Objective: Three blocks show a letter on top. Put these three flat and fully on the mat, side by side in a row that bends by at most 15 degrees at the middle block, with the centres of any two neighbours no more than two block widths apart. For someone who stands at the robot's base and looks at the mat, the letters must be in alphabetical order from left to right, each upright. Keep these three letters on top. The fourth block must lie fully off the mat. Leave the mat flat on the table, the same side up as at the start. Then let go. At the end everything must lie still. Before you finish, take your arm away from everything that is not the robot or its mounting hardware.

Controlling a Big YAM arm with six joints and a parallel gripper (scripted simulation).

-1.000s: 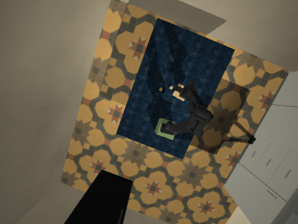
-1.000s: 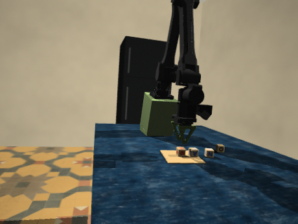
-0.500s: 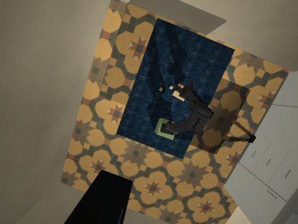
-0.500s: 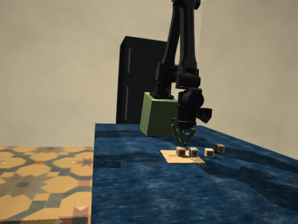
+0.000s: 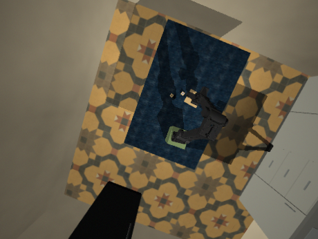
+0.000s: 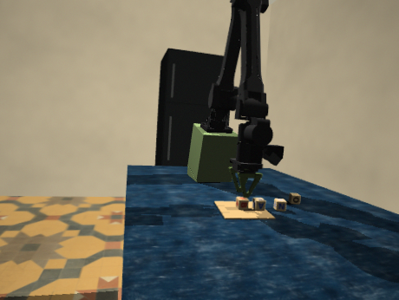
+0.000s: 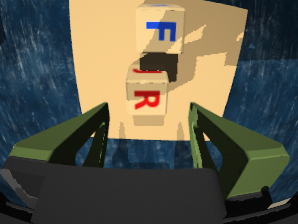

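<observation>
The tan mat is 1 cm ahead of my hand and 5 cm below it.
</observation>
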